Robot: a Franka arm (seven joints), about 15 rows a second.
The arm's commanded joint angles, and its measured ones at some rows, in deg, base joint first. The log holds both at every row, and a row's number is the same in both.
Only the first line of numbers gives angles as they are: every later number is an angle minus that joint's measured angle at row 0.
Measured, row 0: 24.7, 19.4, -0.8, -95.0, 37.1, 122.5, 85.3
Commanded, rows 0 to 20: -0.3, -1.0, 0.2, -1.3, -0.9, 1.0, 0.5; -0.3, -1.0, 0.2, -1.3, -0.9, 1.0, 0.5; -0.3, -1.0, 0.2, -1.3, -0.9, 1.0, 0.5; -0.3, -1.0, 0.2, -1.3, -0.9, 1.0, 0.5; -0.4, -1.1, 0.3, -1.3, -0.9, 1.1, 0.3; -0.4, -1.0, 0.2, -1.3, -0.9, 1.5, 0.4; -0.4, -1.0, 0.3, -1.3, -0.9, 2.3, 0.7; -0.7, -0.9, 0.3, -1.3, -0.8, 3.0, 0.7; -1.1, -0.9, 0.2, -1.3, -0.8, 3.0, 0.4; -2.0, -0.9, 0.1, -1.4, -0.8, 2.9, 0.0; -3.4, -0.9, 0.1, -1.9, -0.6, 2.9, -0.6; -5.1, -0.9, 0.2, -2.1, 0.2, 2.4, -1.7; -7.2, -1.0, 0.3, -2.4, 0.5, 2.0, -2.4; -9.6, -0.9, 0.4, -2.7, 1.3, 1.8, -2.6; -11.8, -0.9, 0.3, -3.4, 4.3, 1.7, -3.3; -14.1, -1.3, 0.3, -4.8, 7.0, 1.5, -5.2; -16.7, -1.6, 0.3, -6.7, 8.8, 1.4, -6.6; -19.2, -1.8, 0.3, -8.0, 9.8, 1.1, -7.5; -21.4, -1.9, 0.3, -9.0, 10.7, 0.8, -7.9; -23.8, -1.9, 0.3, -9.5, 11.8, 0.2, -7.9; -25.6, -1.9, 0.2, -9.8, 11.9, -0.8, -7.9
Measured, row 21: -22.0, -0.1, -0.5, -7.0, 9.6, 0.6, -6.8
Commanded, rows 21 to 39: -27.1, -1.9, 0.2, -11.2, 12.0, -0.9, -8.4; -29.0, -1.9, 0.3, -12.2, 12.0, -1.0, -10.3; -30.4, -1.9, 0.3, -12.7, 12.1, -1.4, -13.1; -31.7, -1.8, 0.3, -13.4, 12.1, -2.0, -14.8; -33.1, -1.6, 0.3, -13.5, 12.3, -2.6, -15.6; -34.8, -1.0, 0.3, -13.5, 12.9, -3.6, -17.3; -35.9, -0.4, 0.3, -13.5, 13.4, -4.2, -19.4; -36.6, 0.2, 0.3, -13.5, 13.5, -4.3, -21.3; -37.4, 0.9, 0.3, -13.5, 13.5, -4.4, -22.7; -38.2, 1.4, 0.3, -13.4, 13.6, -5.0, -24.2; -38.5, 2.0, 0.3, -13.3, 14.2, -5.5, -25.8; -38.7, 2.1, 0.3, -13.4, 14.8, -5.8, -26.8; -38.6, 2.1, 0.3, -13.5, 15.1, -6.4, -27.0; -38.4, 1.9, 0.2, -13.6, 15.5, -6.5, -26.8; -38.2, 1.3, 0.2, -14.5, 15.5, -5.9, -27.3; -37.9, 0.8, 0.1, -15.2, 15.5, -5.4, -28.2; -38.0, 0.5, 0.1, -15.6, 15.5, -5.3, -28.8; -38.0, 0.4, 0.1, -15.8, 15.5, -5.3, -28.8; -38.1, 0.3, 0.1, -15.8, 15.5, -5.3, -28.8
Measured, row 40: -37.7, 2.1, -0.1, -13.6, 13.6, -5.7, -26.4
